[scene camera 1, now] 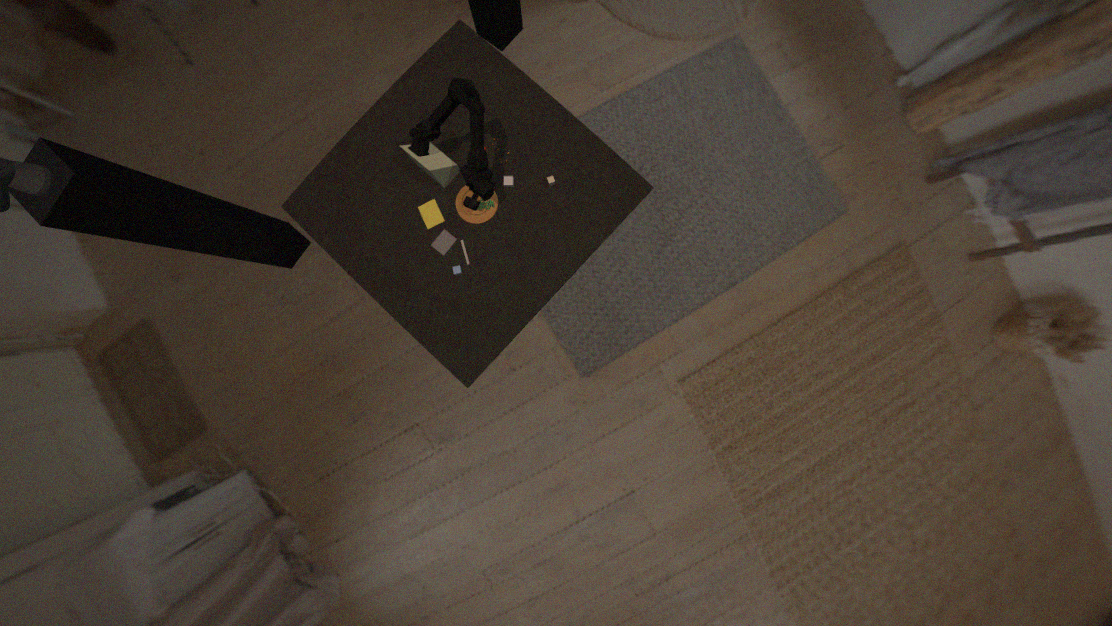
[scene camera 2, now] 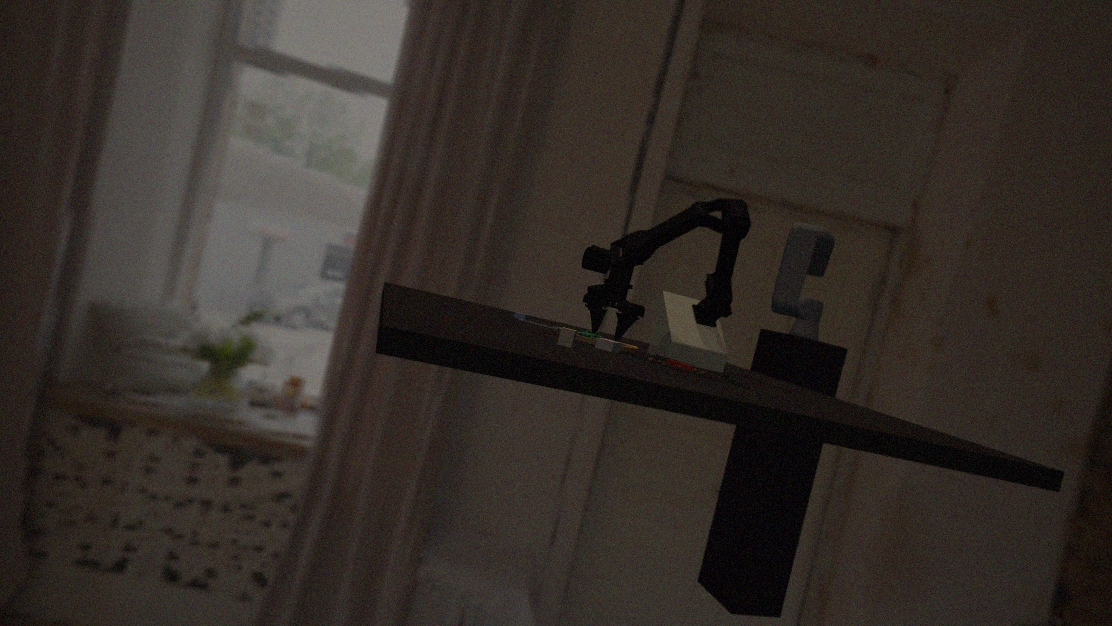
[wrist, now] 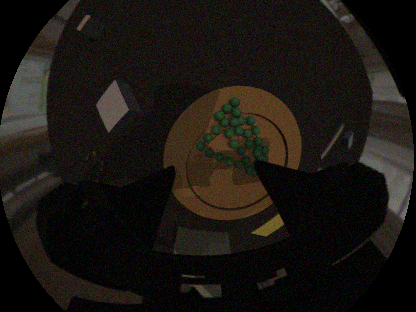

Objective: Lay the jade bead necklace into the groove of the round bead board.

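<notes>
My gripper (scene camera 2: pixel 604 337), (wrist: pixel 215 167) is visible to me in both of these views.
</notes>
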